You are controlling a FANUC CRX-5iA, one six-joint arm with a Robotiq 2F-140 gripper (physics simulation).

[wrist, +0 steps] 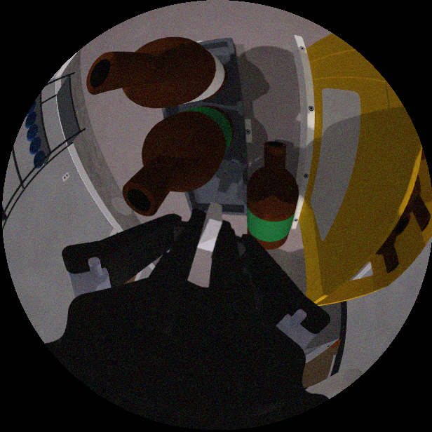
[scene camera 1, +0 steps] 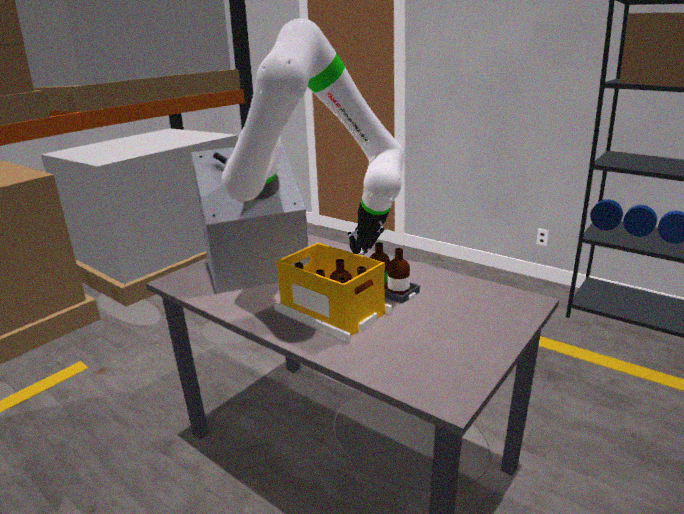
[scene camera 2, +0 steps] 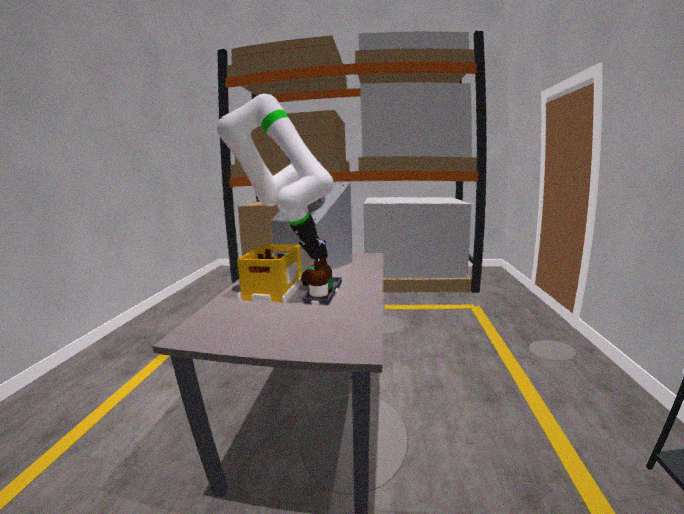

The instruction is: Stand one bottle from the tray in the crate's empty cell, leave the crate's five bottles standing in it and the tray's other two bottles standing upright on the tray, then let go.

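Frame: origin at the arm's base, x back, y down, z right, level; centimetres.
Seen in the pictures: arm's base, origin of its link: (scene camera 2: 312,204).
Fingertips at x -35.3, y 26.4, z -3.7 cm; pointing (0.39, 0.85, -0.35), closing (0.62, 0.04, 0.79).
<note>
Pixels of each thing's top centre, then the offset from my fingertips to it. Level surfaces: height alone.
- yellow crate, centre of its top: (scene camera 1: 329,261) (scene camera 2: 270,251) dx -1.8, dy -10.1, dz +23.8 cm
- white-label bottle, centre of its top: (scene camera 1: 398,249) (scene camera 2: 317,261) dx -17.1, dy -8.6, dz +4.2 cm
- green-label bottle, centre of its top: (scene camera 1: 379,243) dx -9.3, dy -8.6, dz +1.7 cm
- table, height of its surface: dy +7.4 cm
The yellow crate (scene camera 1: 371,309) (scene camera 2: 254,287) (wrist: 380,145) stands on the table with several brown bottles inside; necks show, and its cells are mostly hidden. A white-label bottle (scene camera 1: 398,268) (scene camera 2: 317,278) (wrist: 170,72) and a green-label bottle (scene camera 1: 379,254) (wrist: 185,150) stand upright on the dark tray (scene camera 1: 413,292) (scene camera 2: 337,286) (wrist: 227,192), whose near cell in the wrist view is empty. Another green-label bottle (wrist: 272,192) lies on its side between tray and crate. My gripper (scene camera 1: 362,251) (scene camera 2: 321,256) (wrist: 212,214) is shut and empty, above the empty cell's end, beside the upright green-label bottle.
White locating strips (scene camera 1: 312,322) (scene camera 2: 261,297) (wrist: 306,125) border the crate's base on the table (scene camera 1: 453,331) (scene camera 2: 265,331). The robot's grey pedestal (scene camera 1: 257,248) stands at the table's far left in scene view 1. A black shelf unit (scene camera 1: 590,221) stands beyond the table.
</note>
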